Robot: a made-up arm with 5 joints. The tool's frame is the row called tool.
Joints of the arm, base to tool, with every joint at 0 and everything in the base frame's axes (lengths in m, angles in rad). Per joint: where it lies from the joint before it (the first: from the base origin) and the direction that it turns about. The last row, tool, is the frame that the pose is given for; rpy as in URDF.
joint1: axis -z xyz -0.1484 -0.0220 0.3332
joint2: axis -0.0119 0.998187 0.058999 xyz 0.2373 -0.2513 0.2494
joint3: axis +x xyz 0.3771 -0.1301 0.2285
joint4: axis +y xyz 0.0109 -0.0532 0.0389
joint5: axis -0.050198 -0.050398 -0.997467 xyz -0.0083 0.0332 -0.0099
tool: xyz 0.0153 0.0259 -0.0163 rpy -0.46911 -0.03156 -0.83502
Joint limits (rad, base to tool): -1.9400..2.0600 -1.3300..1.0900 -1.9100..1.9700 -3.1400..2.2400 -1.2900..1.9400
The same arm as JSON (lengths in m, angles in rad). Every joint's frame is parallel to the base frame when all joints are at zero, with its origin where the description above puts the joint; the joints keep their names.
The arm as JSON. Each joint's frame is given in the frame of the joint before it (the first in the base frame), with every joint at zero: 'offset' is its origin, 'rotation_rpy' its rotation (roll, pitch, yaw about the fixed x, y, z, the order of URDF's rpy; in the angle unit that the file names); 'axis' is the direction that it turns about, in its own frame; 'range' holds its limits. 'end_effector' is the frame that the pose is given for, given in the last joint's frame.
{
  "length_unit": "m",
  "angle_unit": "rad",
  "chain": [
    {
      "id": "joint1",
      "offset": [
        -0.1484,
        -0.022,
        0.3332
      ],
      "rotation_rpy": [
        0.0,
        0.0,
        0.0
      ],
      "axis": "-z",
      "range": [
        -1.94,
        2.06
      ]
    },
    {
      "id": "joint2",
      "offset": [
        0.2373,
        -0.2513,
        0.2494
      ],
      "rotation_rpy": [
        0.0,
        0.0,
        0.0
      ],
      "axis": [
        -0.0119,
        0.998187,
        0.058999
      ],
      "range": [
        -1.33,
        1.09
      ]
    },
    {
      "id": "joint3",
      "offset": [
        0.3771,
        -0.1301,
        0.2285
      ],
      "rotation_rpy": [
        0.0,
        0.0,
        0.0
      ],
      "axis": "+x",
      "range": [
        -1.91,
        1.97
      ]
    },
    {
      "id": "joint4",
      "offset": [
        0.0109,
        -0.0532,
        0.0389
      ],
      "rotation_rpy": [
        0.0,
        0.0,
        0.0
      ],
      "axis": "+y",
      "range": [
        -3.14,
        2.24
      ]
    },
    {
      "id": "joint5",
      "offset": [
        -0.0083,
        0.0332,
        -0.0099
      ],
      "rotation_rpy": [
        0.0,
        0.0,
        0.0
      ],
      "axis": [
        -0.050198,
        -0.050398,
        -0.997467
      ],
      "range": [
        -1.29,
        1.94
      ]
    }
  ],
  "end_effector": {
    "offset": [
      0.0153,
      0.0259,
      -0.0163
    ],
    "rotation_rpy": [
      -0.4691,
      -0.0316,
      -0.835
    ]
  }
}

